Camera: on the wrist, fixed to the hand. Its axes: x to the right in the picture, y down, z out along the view.
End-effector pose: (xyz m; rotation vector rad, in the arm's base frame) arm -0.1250 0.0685 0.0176 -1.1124 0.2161 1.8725
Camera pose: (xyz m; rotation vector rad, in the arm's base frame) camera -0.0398 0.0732 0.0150 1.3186 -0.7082 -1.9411
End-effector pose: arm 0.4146 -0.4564 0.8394 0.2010 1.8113 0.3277
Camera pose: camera 0.3707 -0.5296 0.8381 1.1730 1.5591 2.0195
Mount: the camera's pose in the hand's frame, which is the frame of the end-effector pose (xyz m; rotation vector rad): -0.0097 -0.0681 -0.0506 -0.5506 0.4579 1.5305
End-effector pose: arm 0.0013 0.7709 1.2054 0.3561 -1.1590 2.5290
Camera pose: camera 0.0331 0.8494 1.2162 1.0580 1.3749 -1.6099
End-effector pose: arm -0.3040 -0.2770 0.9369 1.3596 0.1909 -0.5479
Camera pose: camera -0.3357 -0.2333 0.8708 0.7327 -0.3254 1.0358
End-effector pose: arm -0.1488 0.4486 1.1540 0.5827 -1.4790 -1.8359
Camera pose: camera -0.1224 0.4301 1.0749 -0.3724 -0.5993 -0.6817
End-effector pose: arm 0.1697 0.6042 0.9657 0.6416 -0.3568 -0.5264
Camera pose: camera 0.1616 0.5873 0.8824 -0.1640 -0.1670 0.9617
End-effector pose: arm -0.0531 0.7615 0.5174 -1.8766 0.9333 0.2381
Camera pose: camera -0.0241 0.7386 0.5944 1.2308 -2.6790 -1.0533
